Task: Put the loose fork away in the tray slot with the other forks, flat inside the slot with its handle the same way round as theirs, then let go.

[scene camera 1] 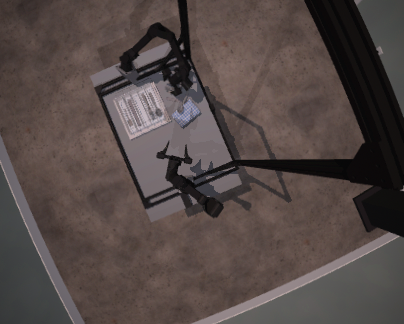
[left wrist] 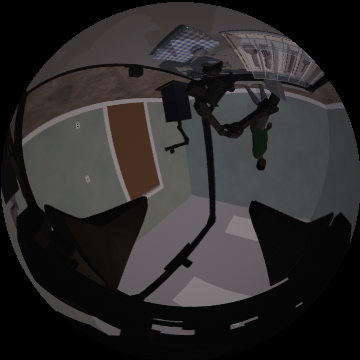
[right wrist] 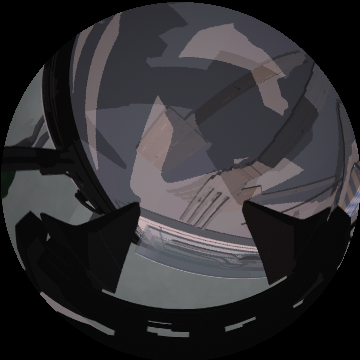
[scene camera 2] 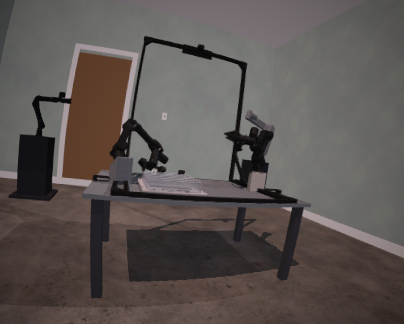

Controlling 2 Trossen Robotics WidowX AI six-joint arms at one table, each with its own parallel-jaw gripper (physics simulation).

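The loose fork lies on the table in the right wrist view, its tines toward the tray and its handle running up and to the right through shadow. My right gripper is open and empty, low over the table. The fork's tines show between its fingertips in the wrist picture. The white tray lies beside it. Forks show small in one of its slots. My left gripper is open and empty, raised well away from the fork.
A blue checked cloth lies beside the tray. Black frame posts stand at the table's edges, with a crossbar high above. A black pedestal with another arm stands beyond the table.
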